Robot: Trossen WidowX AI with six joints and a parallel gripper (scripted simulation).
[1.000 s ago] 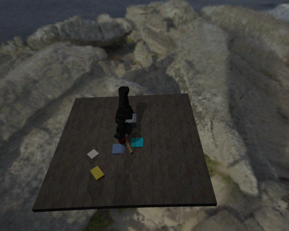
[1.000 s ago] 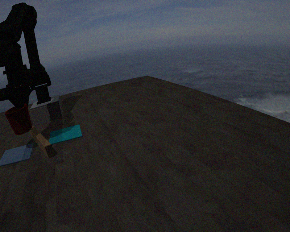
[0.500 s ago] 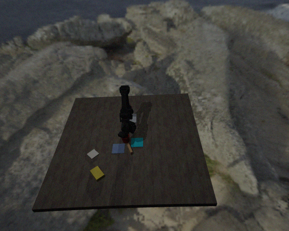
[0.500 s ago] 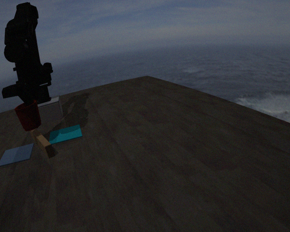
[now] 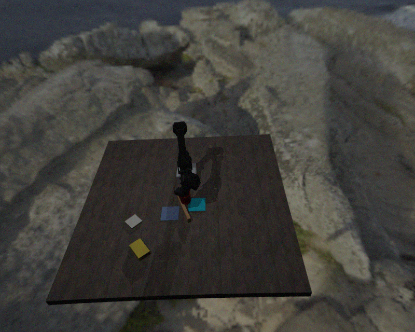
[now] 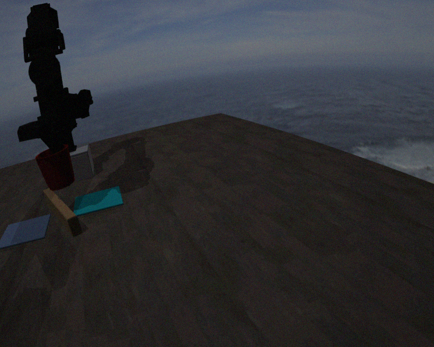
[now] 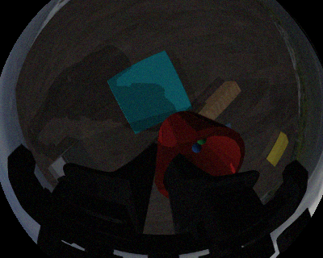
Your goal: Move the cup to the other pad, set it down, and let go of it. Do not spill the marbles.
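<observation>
My gripper tip is now 11 cm above the teal pad and 5 cm to the right of it. From my gripper tip the other things lie so: red cup: 3 cm ahead, 2 cm to the right; white block: 33 cm to the right, 12 cm ahead, 9 cm below; wooden bar: 9 cm below, 3 cm to the right, 3 cm ahead.
</observation>
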